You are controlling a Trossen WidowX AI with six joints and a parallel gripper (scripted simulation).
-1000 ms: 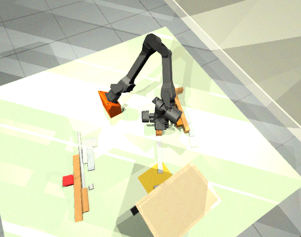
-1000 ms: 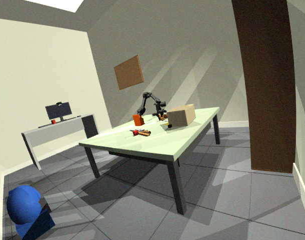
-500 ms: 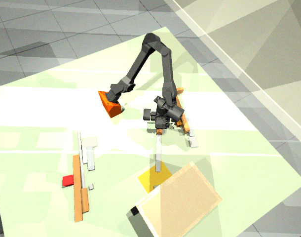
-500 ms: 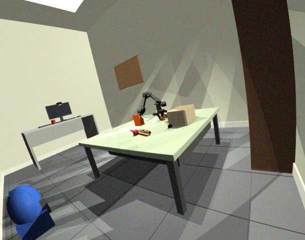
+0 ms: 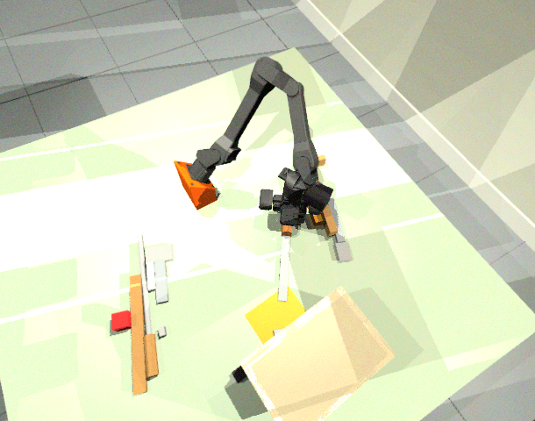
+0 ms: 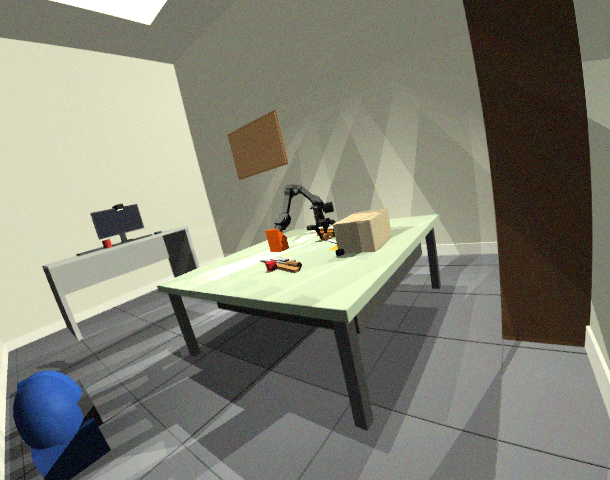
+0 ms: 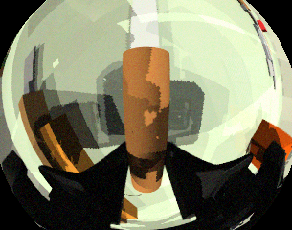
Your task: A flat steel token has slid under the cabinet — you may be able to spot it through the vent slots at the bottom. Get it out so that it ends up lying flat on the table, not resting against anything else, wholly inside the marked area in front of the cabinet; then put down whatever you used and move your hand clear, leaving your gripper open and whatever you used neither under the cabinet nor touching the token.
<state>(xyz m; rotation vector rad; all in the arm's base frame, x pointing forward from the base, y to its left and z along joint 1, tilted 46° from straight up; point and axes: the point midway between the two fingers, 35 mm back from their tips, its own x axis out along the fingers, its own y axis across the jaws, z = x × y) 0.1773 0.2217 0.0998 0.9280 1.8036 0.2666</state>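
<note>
Now: gripper tip 4 cm past the orange stick, 10 cm to the right of it and 1 cm below it. Also, from my gripper tip: short bar: 3 cm ahead, 45 cm to the right; then small grey cube: 19 cm ahead, 46 cm to the right; then steel token: 32 cm ahead, 17 cm to the right, 1 cm below.
</note>
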